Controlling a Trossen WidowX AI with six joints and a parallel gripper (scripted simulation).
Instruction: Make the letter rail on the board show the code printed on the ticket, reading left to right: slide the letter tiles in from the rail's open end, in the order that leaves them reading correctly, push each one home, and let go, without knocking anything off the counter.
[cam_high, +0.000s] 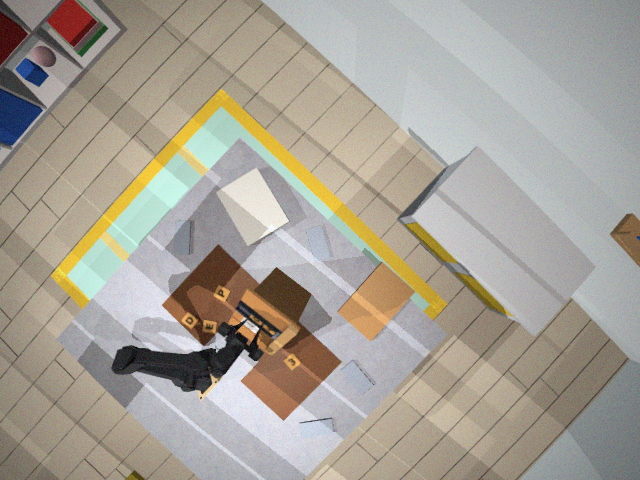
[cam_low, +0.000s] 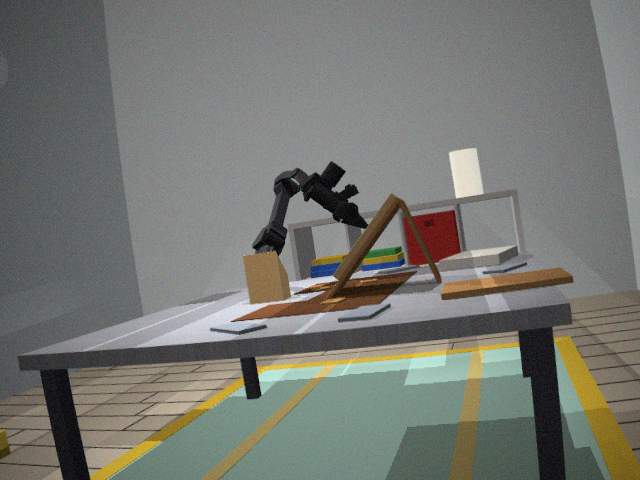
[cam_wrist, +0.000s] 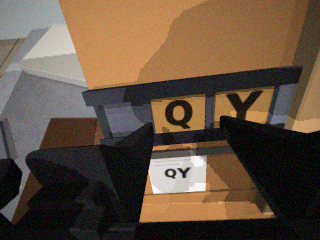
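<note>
My gripper tip is now 2 cm short of the letter tile, 1 cm to the right of it and 2 cm above it. From my gripper tip the other things lie so: white block 32 cm ahead, 35 cm to the left, 17 cm below; white ticket 4 cm behind, 1 cm to the left, 9 cm below; brown mat 15 cm behind, 2 cm to the right, 19 cm below.
</note>
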